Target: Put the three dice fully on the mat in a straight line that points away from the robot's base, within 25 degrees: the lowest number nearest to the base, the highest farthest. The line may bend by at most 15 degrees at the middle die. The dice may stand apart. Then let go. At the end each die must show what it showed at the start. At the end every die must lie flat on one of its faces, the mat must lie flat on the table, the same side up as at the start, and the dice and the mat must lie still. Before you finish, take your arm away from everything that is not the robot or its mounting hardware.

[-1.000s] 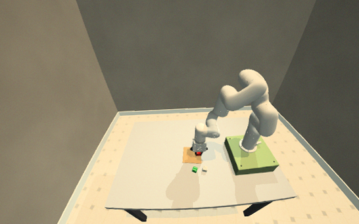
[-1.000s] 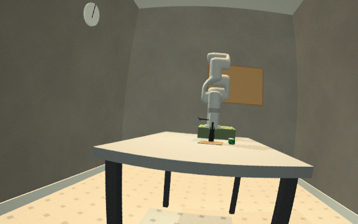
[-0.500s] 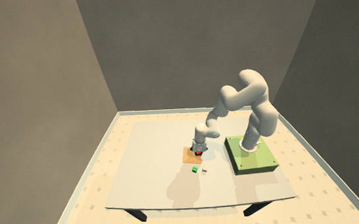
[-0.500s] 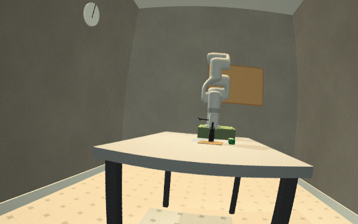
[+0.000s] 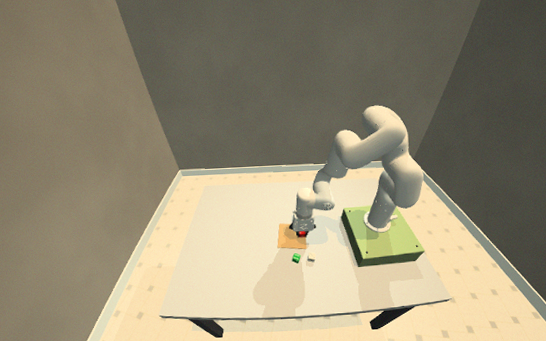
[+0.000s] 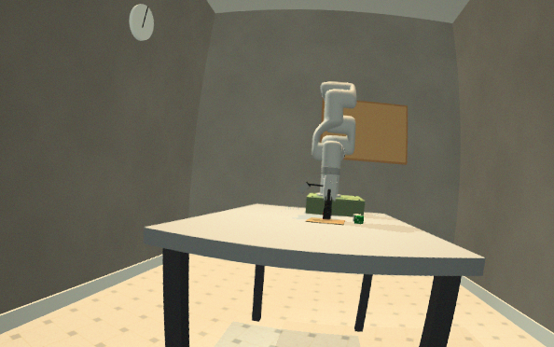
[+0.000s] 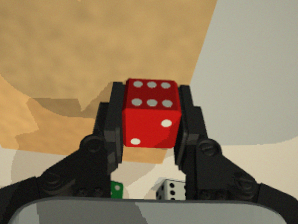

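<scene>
My gripper is now 10 mm above the red die. The rest, counted from my hand: green die 60 mm ahead, 120 mm to the left, 10 mm below; then white die 10 mm behind, 130 mm to the left, 10 mm below; then mat 50 mm ahead, 10 mm to the right, 20 mm below.
</scene>
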